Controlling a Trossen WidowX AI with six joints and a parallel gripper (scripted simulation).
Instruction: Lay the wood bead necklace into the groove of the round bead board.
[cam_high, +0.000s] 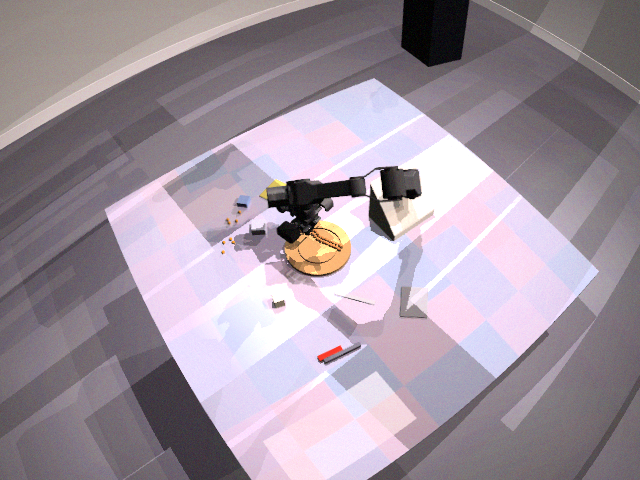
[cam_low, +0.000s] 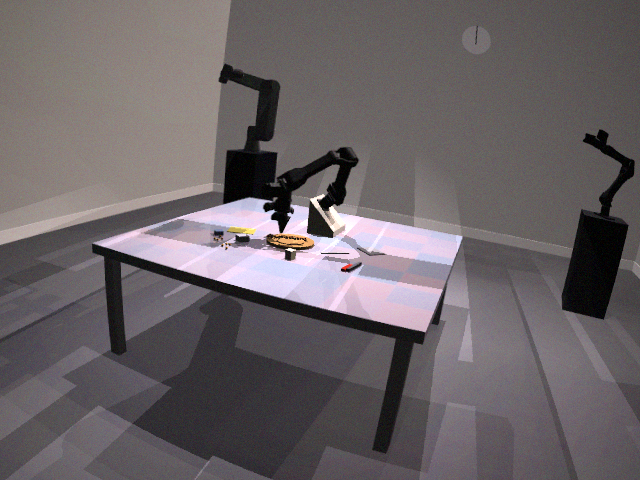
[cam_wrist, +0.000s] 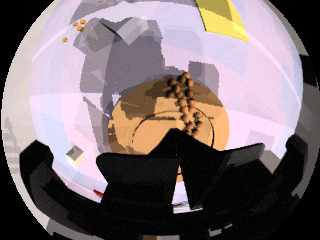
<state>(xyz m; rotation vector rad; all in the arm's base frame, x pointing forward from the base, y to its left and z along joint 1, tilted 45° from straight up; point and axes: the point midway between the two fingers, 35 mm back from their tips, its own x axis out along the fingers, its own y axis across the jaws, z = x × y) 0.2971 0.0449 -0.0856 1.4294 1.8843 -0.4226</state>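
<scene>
Right now the round bead board is 1 cm behind my gripper tip, 4 cm to the left of it and 3 cm below it. Round my gripper tip: cream cube (17 cm ahead, 15 cm to the left, 2 cm below); then white block (11 cm ahead, 12 cm to the right, 2 cm below); then yellow sheet (1 cm behind, 22 cm to the right, 3 cm below).
</scene>
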